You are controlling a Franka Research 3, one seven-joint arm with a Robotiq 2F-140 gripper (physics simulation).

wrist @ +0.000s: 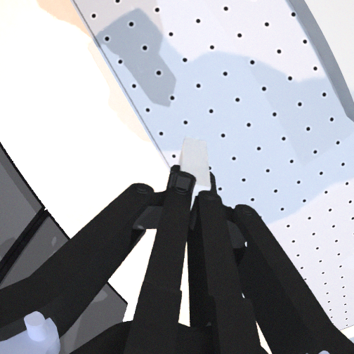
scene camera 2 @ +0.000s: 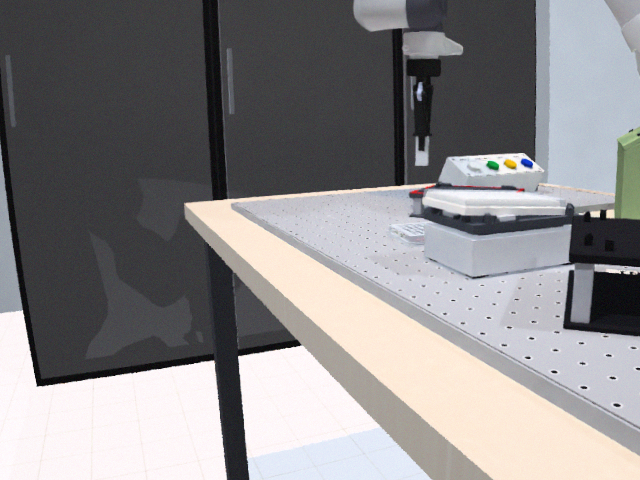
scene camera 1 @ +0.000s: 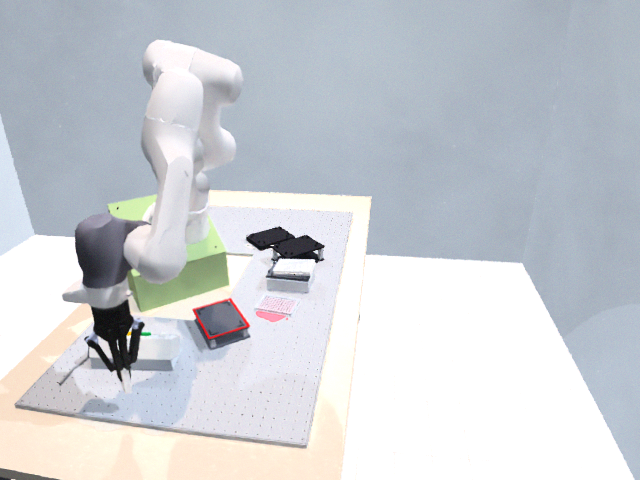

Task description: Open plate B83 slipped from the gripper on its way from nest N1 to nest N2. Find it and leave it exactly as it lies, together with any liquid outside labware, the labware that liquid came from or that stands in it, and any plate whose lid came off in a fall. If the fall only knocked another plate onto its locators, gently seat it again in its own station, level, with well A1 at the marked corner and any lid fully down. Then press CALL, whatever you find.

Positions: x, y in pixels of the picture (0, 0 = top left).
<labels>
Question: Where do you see a button box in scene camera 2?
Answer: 455, 171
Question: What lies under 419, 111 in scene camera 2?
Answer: The gripper.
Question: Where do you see an open plate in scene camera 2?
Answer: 411, 234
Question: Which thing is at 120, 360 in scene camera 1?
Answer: The gripper.
</labels>
